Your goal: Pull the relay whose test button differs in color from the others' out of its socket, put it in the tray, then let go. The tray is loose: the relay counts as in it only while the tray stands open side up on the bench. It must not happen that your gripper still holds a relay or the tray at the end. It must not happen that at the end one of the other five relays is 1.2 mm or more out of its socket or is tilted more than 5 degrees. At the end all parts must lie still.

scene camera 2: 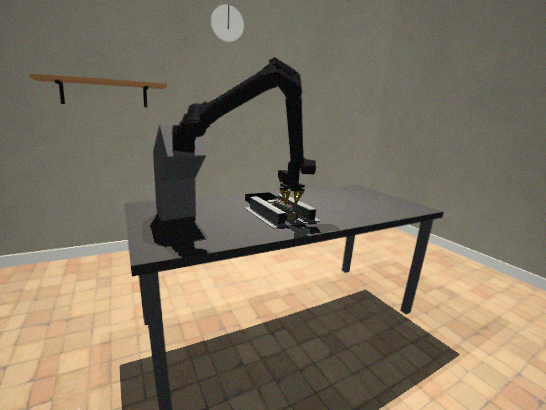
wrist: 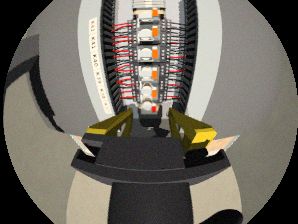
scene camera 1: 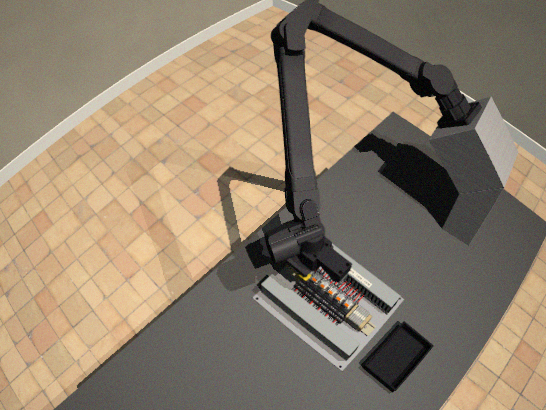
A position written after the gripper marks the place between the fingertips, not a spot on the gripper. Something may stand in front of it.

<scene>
In view: the gripper (wrist: 150, 111) and a black tray (scene camera 1: 396, 358).
The wrist view does not show the black tray: it is out of frame.
</scene>
